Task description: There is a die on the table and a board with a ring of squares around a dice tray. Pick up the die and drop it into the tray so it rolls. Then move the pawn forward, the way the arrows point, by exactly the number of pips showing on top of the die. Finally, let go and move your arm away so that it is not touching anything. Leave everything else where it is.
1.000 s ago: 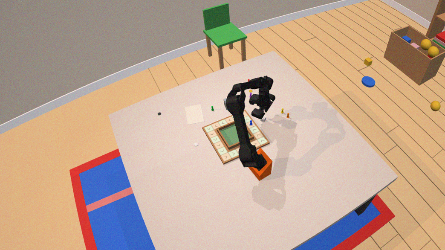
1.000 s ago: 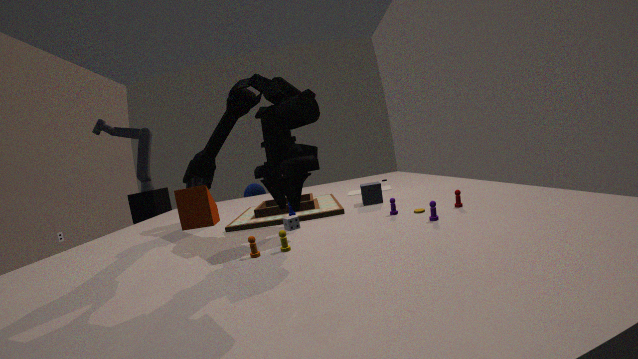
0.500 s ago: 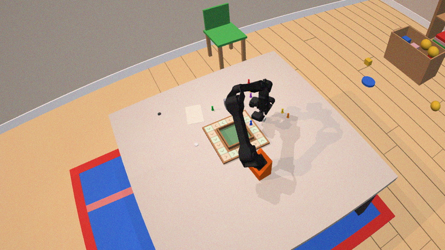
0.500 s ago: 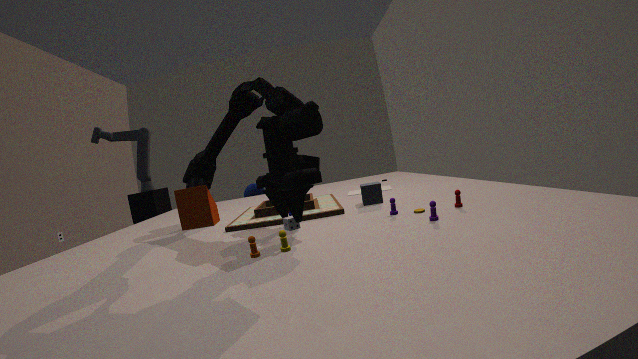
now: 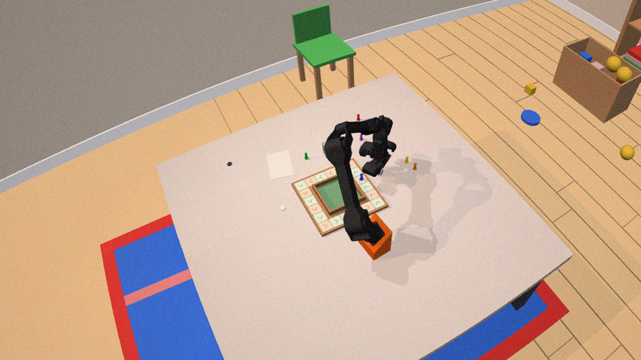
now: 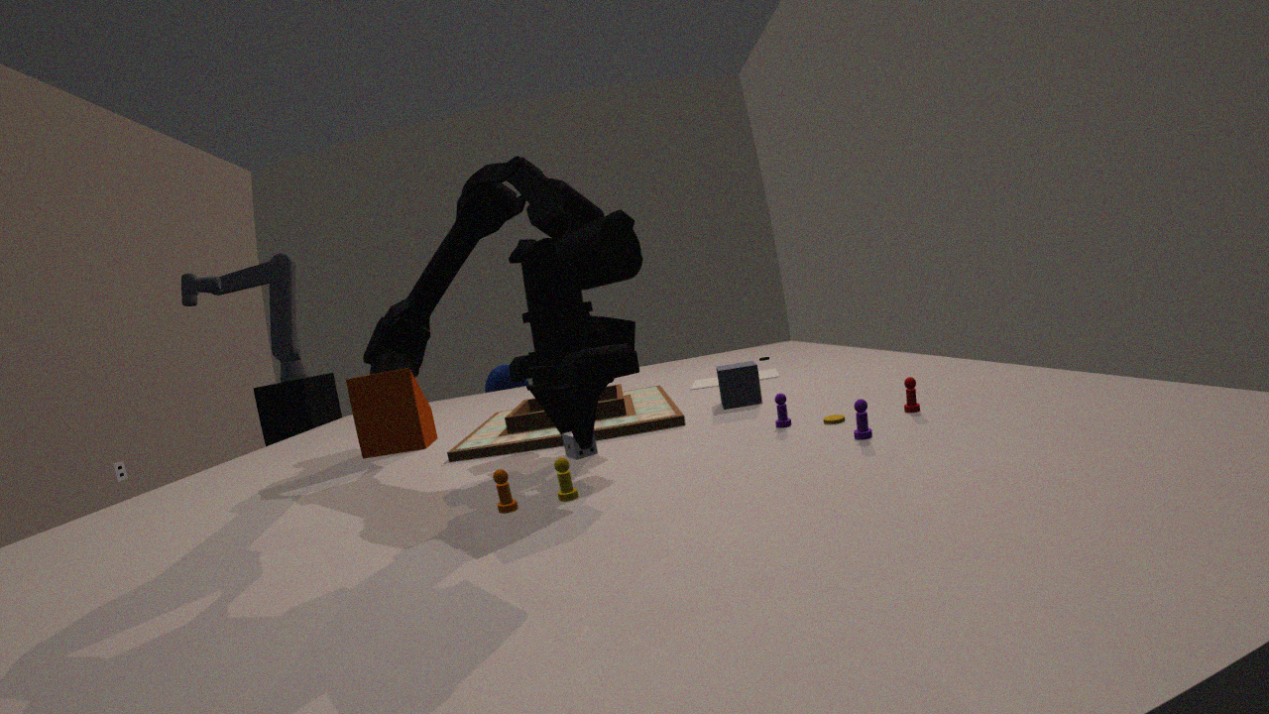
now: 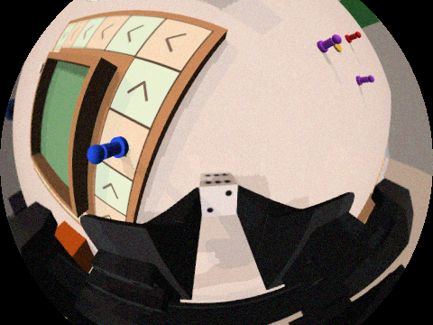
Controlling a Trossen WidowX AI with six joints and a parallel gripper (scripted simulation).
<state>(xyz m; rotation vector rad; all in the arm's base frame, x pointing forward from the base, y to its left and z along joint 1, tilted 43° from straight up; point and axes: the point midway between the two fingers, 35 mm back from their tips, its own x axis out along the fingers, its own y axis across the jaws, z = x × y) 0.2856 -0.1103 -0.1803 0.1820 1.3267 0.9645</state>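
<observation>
Now: gripper tip 8 cm to the right of the blue pawn and 2 cm below it. Also, from my gripper tip: yellow pawn 1 cm behind, 13 cm to the right, 1 cm above; white die right at my gripper tip; orange pawn 6 cm behind, 14 cm to the right, 1 cm above.
</observation>
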